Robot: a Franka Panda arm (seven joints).
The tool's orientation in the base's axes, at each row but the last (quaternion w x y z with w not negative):
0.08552 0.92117 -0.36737 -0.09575
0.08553 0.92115 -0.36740 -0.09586
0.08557 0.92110 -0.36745 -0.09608
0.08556 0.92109 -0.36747 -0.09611
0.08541 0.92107 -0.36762 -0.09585
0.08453 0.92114 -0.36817 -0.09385
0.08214 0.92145 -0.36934 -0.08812
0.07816 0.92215 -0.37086 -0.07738
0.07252 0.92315 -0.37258 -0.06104
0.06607 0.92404 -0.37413 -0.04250
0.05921 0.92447 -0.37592 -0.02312
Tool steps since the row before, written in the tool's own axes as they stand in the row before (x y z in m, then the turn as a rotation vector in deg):
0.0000 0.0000 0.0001 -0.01 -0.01 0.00
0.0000 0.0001 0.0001 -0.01 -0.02 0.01
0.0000 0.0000 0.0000 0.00 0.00 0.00
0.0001 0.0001 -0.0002 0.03 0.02 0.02
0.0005 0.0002 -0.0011 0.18 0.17 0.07
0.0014 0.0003 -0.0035 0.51 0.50 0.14
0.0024 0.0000 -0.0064 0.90 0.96 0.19
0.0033 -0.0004 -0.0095 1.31 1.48 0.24
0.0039 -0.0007 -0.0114 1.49 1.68 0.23
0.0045 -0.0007 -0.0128 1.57 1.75 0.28
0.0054 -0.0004 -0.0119 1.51 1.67 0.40
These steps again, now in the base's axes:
0.0000 0.0000 -0.0001 0.00 0.01 0.00
-0.0001 -0.0001 -0.0001 0.00 0.02 -0.01
0.0000 0.0000 0.0000 0.00 0.00 0.00
0.0001 -0.0001 0.0002 0.00 -0.04 -0.02
0.0005 -0.0004 0.0011 0.00 -0.25 -0.05
0.0016 -0.0009 0.0033 0.00 -0.72 -0.08
0.0031 -0.0011 0.0060 -0.04 -1.33 -0.07
0.0045 -0.0012 0.0089 -0.11 -1.99 -0.05
0.0052 -0.0012 0.0108 -0.11 -2.25 -0.01
0.0053 -0.0015 0.0124 -0.11 -2.36 -0.05
0.0052 -0.0024 0.0118 -0.11 -2.28 -0.18

